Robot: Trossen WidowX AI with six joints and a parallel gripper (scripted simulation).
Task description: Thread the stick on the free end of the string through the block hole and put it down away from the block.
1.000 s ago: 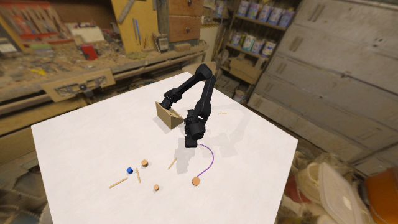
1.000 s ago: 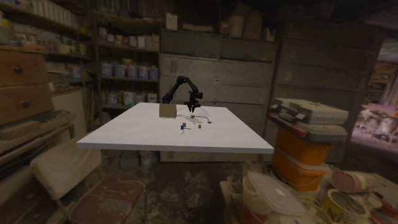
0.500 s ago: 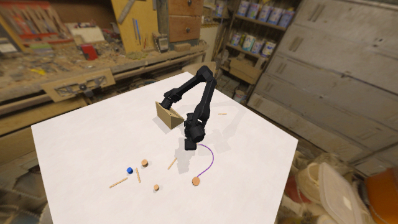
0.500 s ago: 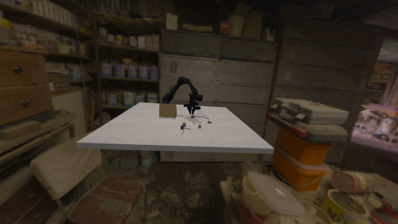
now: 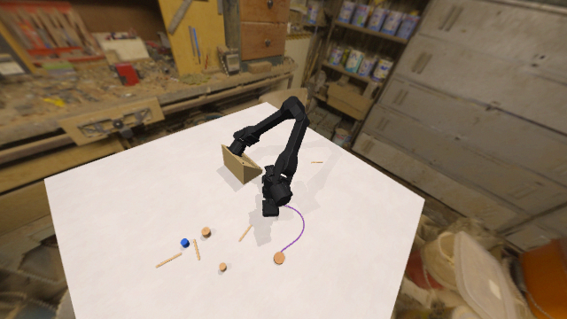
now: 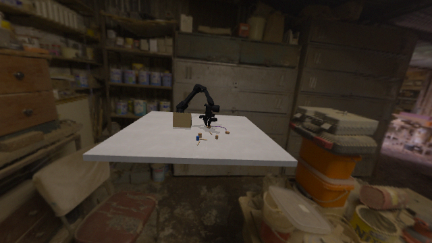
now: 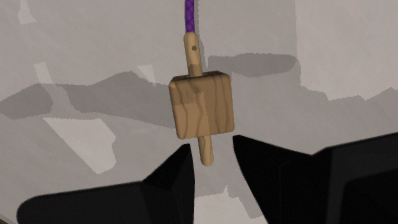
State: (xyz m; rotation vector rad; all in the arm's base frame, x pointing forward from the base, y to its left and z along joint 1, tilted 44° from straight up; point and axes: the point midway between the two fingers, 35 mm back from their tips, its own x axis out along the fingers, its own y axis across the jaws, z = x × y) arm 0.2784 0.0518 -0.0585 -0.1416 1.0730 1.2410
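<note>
My gripper tip is now 2 cm to the right of the small wooden block and 1 cm short of it. Round my gripper tip: round wooden button (19 cm ahead, 10 cm to the right, 1 cm below); thin wooden stick (4 cm to the left, 2 cm ahead, 1 cm below); blue cylinder (33 cm to the right, 6 cm behind).
</note>
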